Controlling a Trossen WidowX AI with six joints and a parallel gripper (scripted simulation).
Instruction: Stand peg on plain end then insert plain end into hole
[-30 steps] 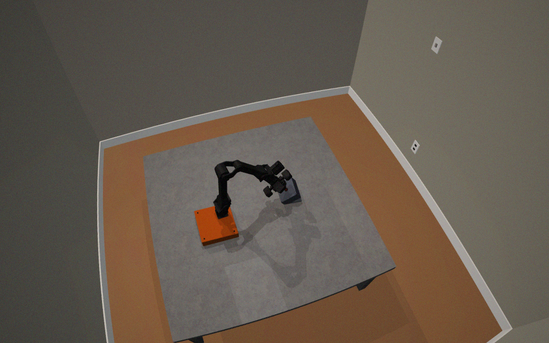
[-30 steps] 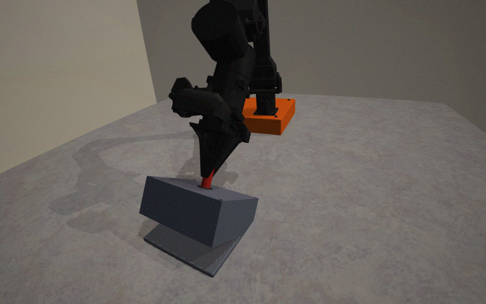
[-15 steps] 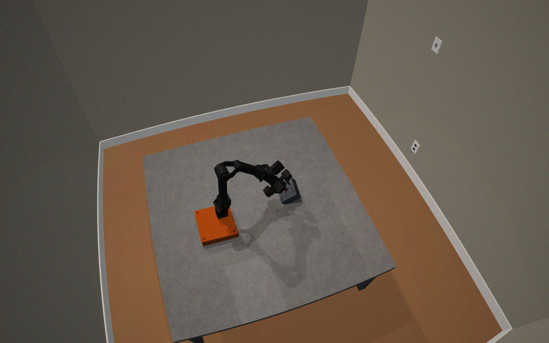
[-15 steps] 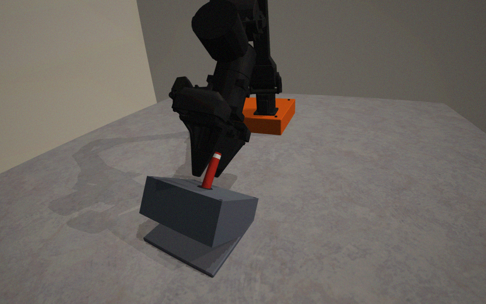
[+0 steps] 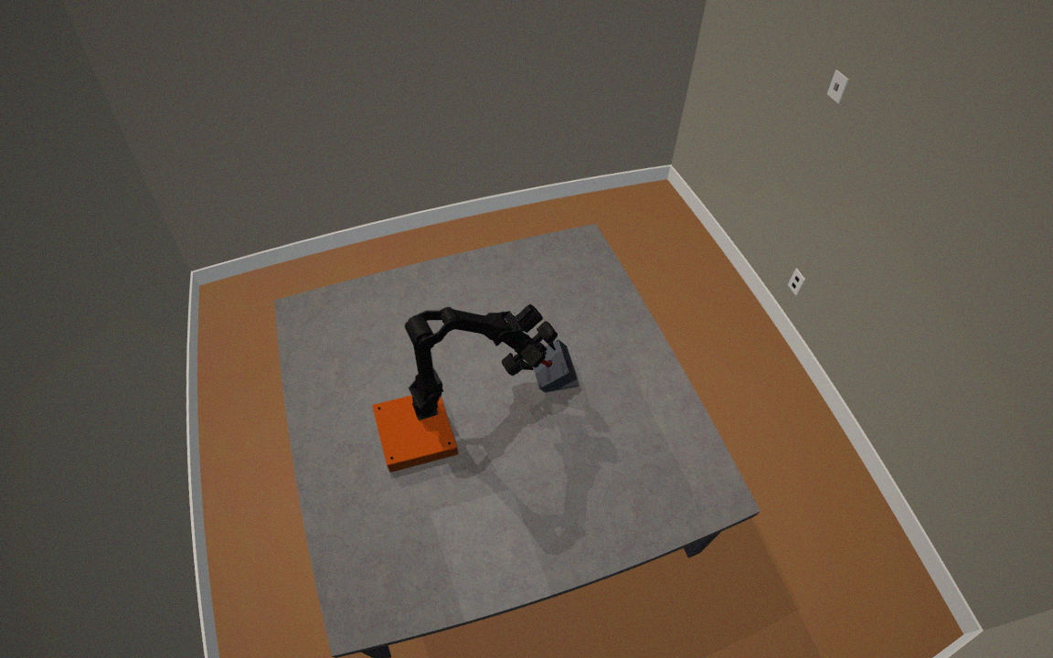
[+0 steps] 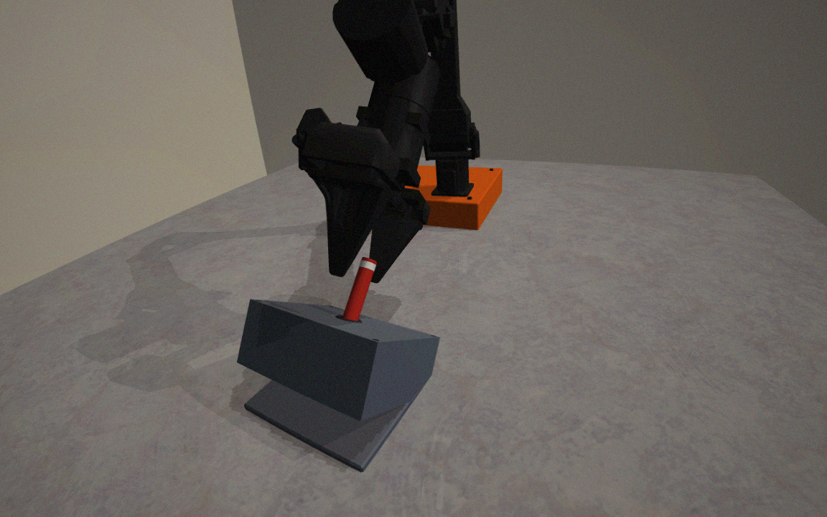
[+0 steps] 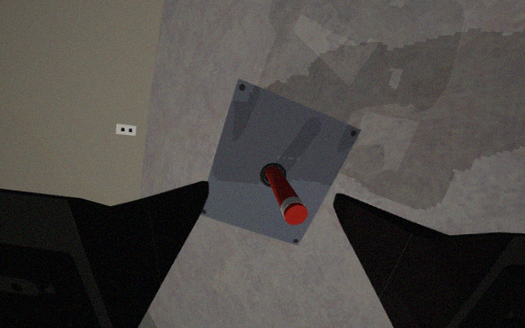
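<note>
Right now the red peg is 10 mm below my gripper tip and 10 mm behind it. The rest, counted from my gripper tip: sloped grey panel (50 mm below, 30 mm ahead, 10 mm to the right).
</note>
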